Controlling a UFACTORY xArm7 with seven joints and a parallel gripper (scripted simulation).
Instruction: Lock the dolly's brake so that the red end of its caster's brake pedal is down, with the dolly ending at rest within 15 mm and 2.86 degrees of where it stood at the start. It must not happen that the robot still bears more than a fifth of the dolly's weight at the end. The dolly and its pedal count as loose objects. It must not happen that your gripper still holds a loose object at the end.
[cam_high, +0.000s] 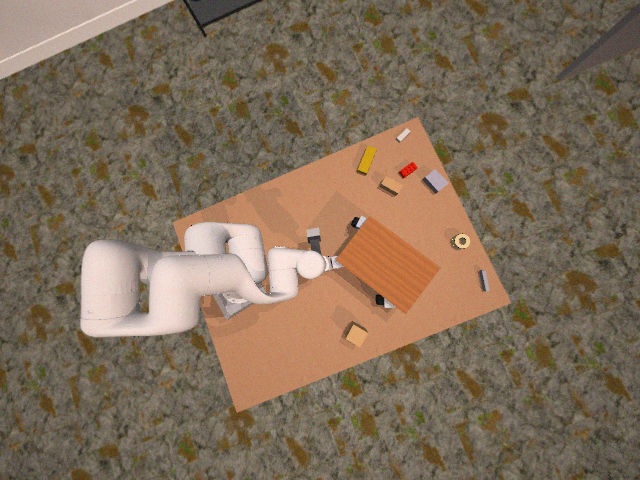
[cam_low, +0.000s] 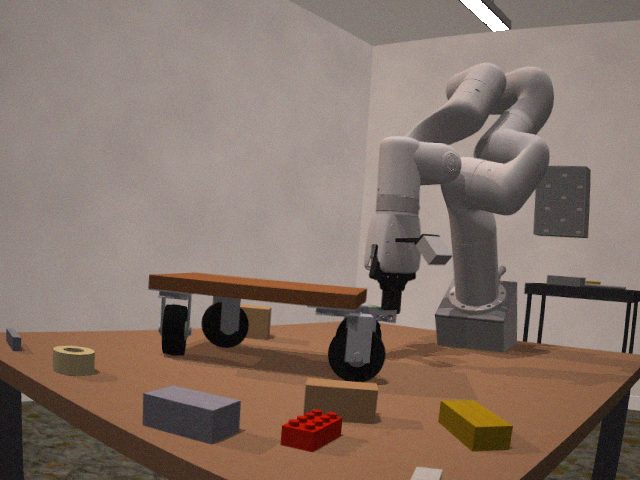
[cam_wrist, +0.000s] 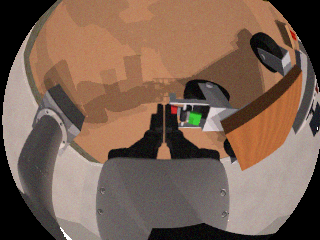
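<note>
Right now the brake pedal is 20 mm ahead of my hand and 20 mm below it. From my hand the other things lie so: tan cube 90 mm ahead, 280 mm to the right, 70 mm below; then yellow block 270 mm ahead, 390 mm to the left, 90 mm below; then tan block 340 mm ahead, 260 mm to the left, 80 mm below.
</note>
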